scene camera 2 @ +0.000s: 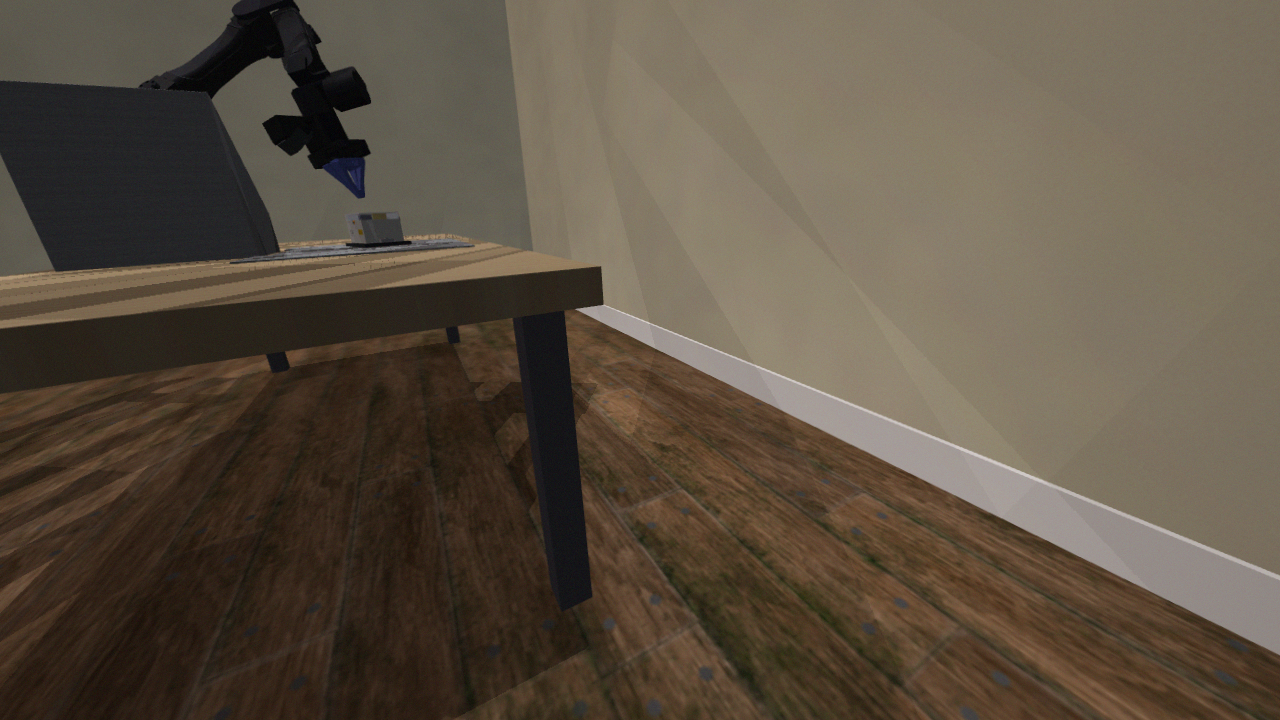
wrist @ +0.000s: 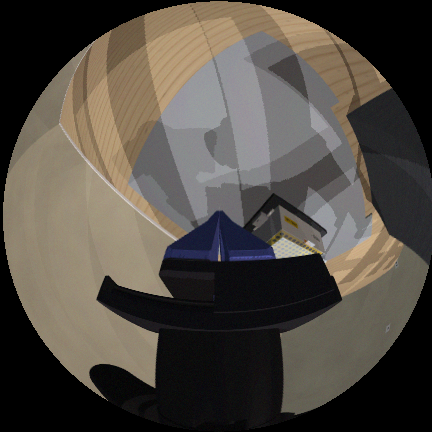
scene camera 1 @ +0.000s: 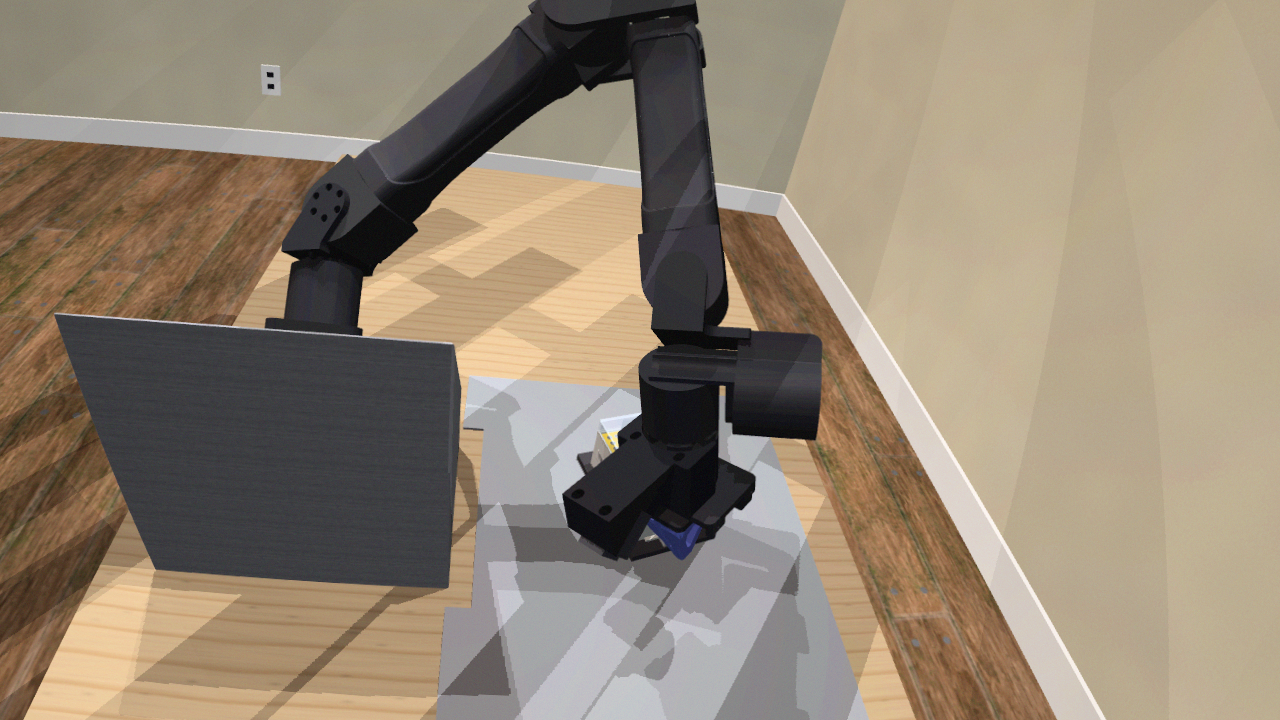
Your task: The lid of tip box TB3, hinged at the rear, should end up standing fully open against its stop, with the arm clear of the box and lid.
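Frame: origin at the arm's base, x right, y back, z down, level; metres.
Seen in the pictures: gripper, fingertip midpoint: (scene camera 2: pixel 361 197) (wrist: pixel 218 216) (scene camera 1: pixel 684 554); arm's base at its link origin: (scene camera 2: pixel 155 146) (scene camera 1: pixel 317 355).
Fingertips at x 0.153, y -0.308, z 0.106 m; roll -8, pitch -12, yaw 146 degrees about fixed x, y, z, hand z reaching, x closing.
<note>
Offsets run from my fingertips to a thing's top centre. "pt": to the spot under its first point. Level surfaces: height alone.
A small grey-white tip box {dy -0.027, dx -0.157, dz +0.027 m} (scene camera 1: pixel 602 453) (scene camera 2: pixel 375 229) (wrist: pixel 302 232) with yellow marks stands on a black base {pt dy +0.029, dx -0.205, dz +0.096 m} (wrist: pixel 320 230) on the grey mat. Its pale tip grid {dy -0.027, dx -0.157, dz +0.030 m} (wrist: pixel 295 247) shows in the wrist view. The arm hides most of the box in scene view 1. A pale see-through edge {pt dy +0.006, dx -0.205, dz +0.027 m} (scene camera 1: pixel 617 420) shows at its rear there and may be the lid; I cannot tell the lid's angle. No label TB3 is readable. My gripper (scene camera 1: pixel 682 555) (scene camera 2: pixel 361 195) (wrist: pixel 218 216) is shut and empty, its blue fingertips together. In scene view 2 the tips hang above the box, apart from it.
A large dark grey panel (scene camera 1: pixel 268 447) (scene camera 2: pixel 116 179) (wrist: pixel 400 175) stands upright on the wooden table (scene camera 1: pixel 196 644) (scene camera 2: pixel 358 308), left of the grey mat {dz +0.104 m} (scene camera 1: pixel 572 680) (wrist: pixel 190 105). A beige wall (scene camera 1: pixel 1118 268) (scene camera 2: pixel 850 223) rises beyond the table's right side.
</note>
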